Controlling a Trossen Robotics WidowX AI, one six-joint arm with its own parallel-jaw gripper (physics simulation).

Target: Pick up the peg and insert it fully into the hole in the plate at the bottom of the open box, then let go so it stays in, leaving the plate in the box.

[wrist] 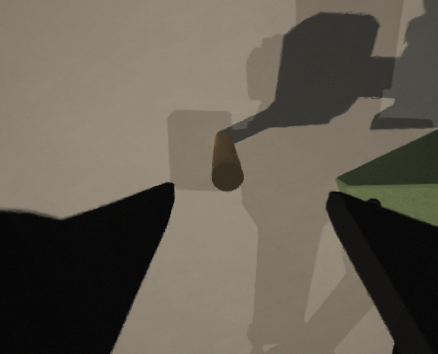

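A brown wooden peg stands upright on the table, a little above the centre of the wrist view, its round top toward the camera. My gripper is open, one dark finger at the left and one at the right. The peg shows between the two fingertips in the picture, nearer the left one and slightly beyond the line of the tips. Nothing is between the fingers. The open box and the plate with the hole do not show in this view.
A green block-like object stands at the right edge, partly behind the right finger. The beige table top carries dark shadows of the arm, at the top right and down the middle.
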